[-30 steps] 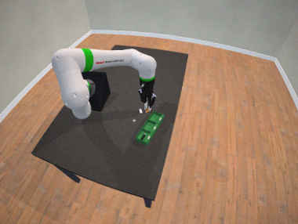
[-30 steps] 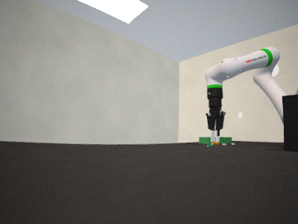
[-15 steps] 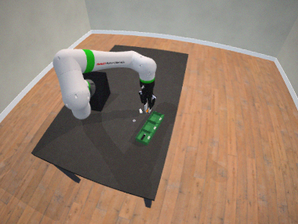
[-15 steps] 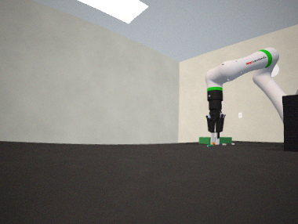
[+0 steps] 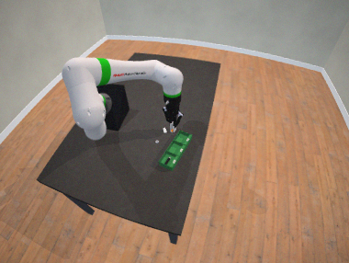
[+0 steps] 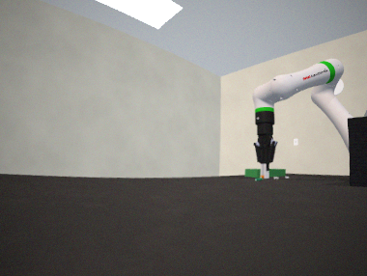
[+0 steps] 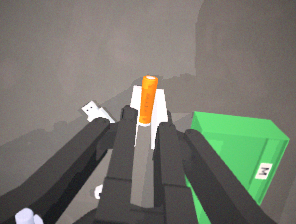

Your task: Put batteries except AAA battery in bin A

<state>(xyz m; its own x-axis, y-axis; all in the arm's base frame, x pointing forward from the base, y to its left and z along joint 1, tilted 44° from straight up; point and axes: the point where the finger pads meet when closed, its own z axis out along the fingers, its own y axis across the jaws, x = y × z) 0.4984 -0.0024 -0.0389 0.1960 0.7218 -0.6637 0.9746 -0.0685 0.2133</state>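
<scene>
My hand is 30 mm above the orange battery. Round my hand: white battery: 50 mm behind, 30 mm below, 20 mm to the right; then green battery: 130 mm to the left, 40 mm behind, 30 mm below; then white nut: 120 mm to the right, 60 mm behind, 30 mm below.
</scene>
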